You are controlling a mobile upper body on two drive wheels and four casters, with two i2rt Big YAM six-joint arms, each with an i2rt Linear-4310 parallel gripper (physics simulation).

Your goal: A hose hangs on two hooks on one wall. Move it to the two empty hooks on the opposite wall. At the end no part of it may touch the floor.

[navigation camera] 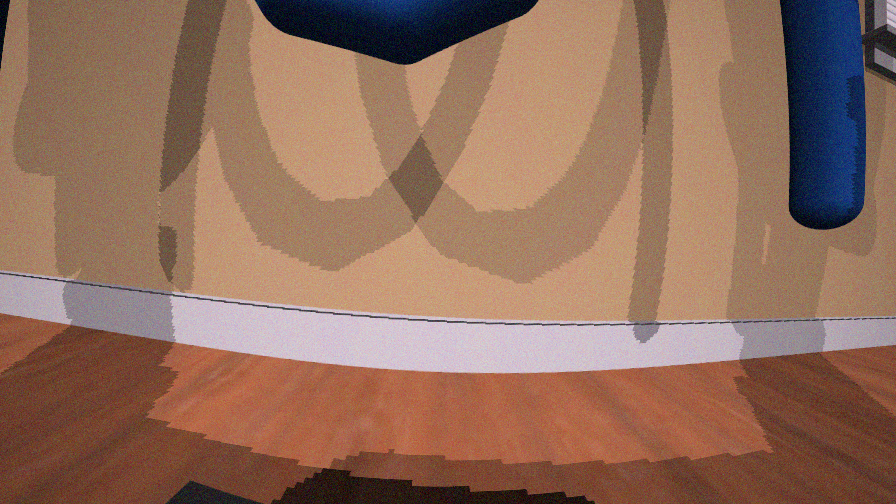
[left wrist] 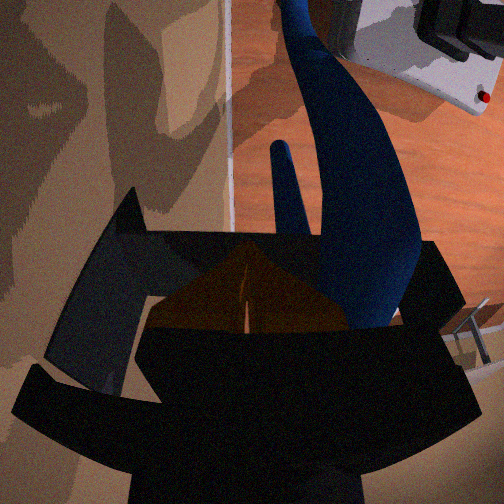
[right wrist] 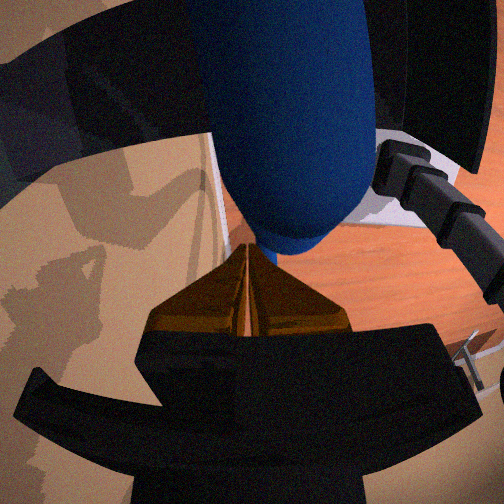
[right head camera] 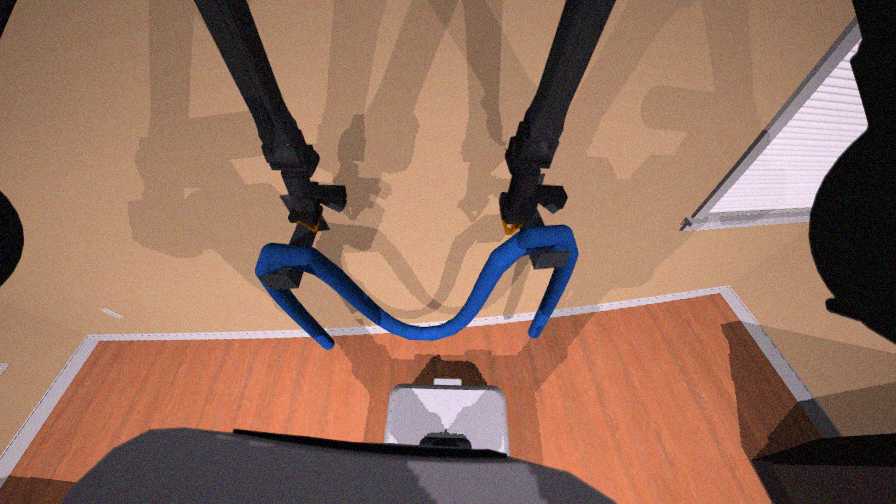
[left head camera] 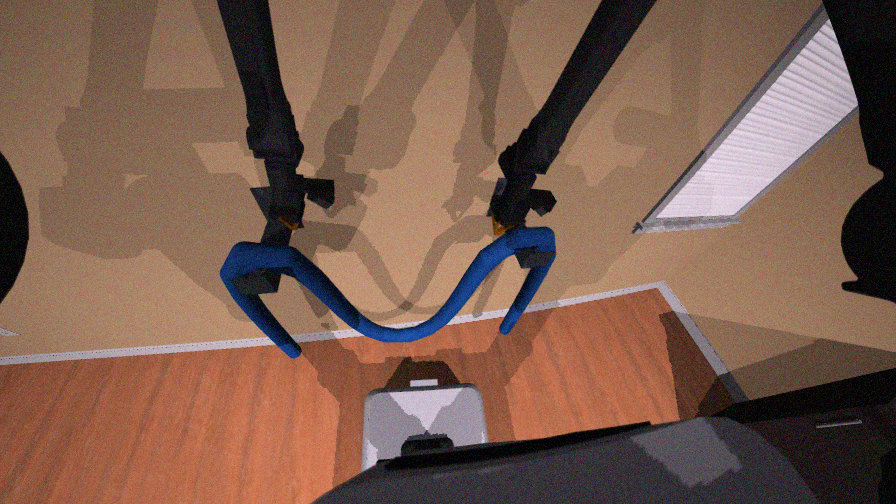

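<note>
The blue hose (left head camera: 394, 329) hangs on two dark hooks on the tan wall, the left hook (left head camera: 256, 282) and the right hook (left head camera: 534, 257). It sags between them, and both ends dangle above the floor. My left gripper (left head camera: 285, 224) is just above the hose at the left hook, its fingers shut with nothing between them (left wrist: 246, 250); the hose (left wrist: 360, 200) passes beside them. My right gripper (left head camera: 499, 226) (right wrist: 247, 250) is just above the hose at the right hook, fingers shut and empty, with the hose (right wrist: 290, 125) just beyond the tips. In the navigation view, one hose end (navigation camera: 823, 112) hangs clear of the floor.
A window with white blinds (left head camera: 758, 137) is on the wall to the right. A white baseboard (navigation camera: 438, 341) runs along the wall above the wooden floor. My grey base (left head camera: 422, 420) stands close to the wall below the hose. A dark cabinet (left head camera: 820, 426) is at the lower right.
</note>
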